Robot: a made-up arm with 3 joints.
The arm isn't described. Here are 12 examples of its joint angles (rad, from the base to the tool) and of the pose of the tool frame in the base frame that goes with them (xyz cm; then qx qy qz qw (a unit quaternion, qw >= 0)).
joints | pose
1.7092 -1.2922 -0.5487 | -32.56 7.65 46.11 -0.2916 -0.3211 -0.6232 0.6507
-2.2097 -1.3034 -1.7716 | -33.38 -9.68 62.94 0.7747 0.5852 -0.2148 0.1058
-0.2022 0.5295 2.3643 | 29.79 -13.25 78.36 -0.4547 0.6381 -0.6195 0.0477
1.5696 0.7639 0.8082 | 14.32 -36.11 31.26 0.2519 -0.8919 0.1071 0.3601
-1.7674 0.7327 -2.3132 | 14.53 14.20 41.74 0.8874 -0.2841 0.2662 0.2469
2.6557 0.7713 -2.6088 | 15.03 -30.64 41.50 0.3169 0.2508 0.3955 0.8248
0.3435 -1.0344 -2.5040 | -26.68 -5.84 78.86 -0.2566 0.0587 -0.6058 0.7508
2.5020 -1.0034 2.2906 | -23.39 -15.48 28.52 0.6505 0.7387 0.1688 0.0510
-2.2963 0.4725 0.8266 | 16.75 29.48 57.24 -0.2815 0.4233 0.8585 0.0678
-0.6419 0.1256 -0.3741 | -11.61 -3.00 97.36 -0.6931 -0.2053 0.5631 0.4005
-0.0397 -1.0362 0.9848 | -25.15 -35.44 80.39 0.5070 0.6810 -0.5012 0.1674
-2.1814 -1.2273 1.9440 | -21.27 25.22 62.37 -0.4152 -0.2628 -0.7093 0.5053
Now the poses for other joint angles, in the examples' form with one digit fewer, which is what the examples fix.
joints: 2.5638 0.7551 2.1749
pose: 29.5 -12.7 37.9 -0.051 0.772 0.473 0.422
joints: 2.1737 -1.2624 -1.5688
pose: -32.7 -0.6 65.0 0.233 0.171 -0.665 0.688
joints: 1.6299 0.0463 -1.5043
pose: -21.1 -37.7 59.6 0.021 -0.034 -0.085 0.996
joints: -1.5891 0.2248 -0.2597
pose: -6.1 26.2 79.3 -0.720 0.098 0.685 0.056
